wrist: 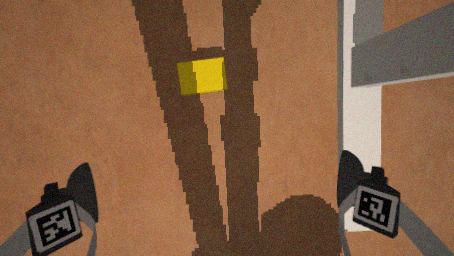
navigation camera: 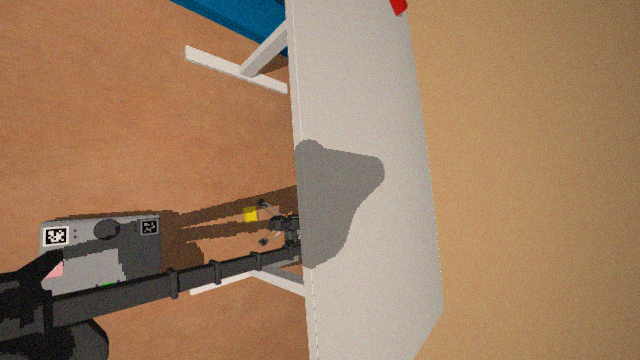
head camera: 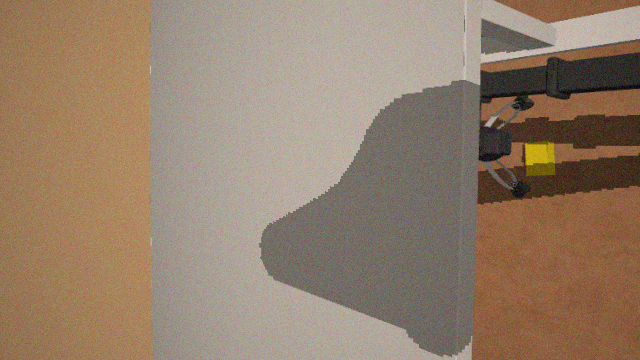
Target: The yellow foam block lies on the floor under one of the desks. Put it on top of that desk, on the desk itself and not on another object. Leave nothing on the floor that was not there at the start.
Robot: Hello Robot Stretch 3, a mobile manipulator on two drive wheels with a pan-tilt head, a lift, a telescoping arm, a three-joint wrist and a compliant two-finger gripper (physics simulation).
Labels:
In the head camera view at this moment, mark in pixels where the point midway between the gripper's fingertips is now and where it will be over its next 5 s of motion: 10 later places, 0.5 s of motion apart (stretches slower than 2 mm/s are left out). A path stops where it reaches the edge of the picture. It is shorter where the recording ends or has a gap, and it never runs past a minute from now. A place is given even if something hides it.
My gripper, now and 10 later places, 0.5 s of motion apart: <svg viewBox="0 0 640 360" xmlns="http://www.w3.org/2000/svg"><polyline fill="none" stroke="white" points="526,146 506,150 484,158 468,158 464,158 471,158 484,159 495,159 506,159 516,159 522,159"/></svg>

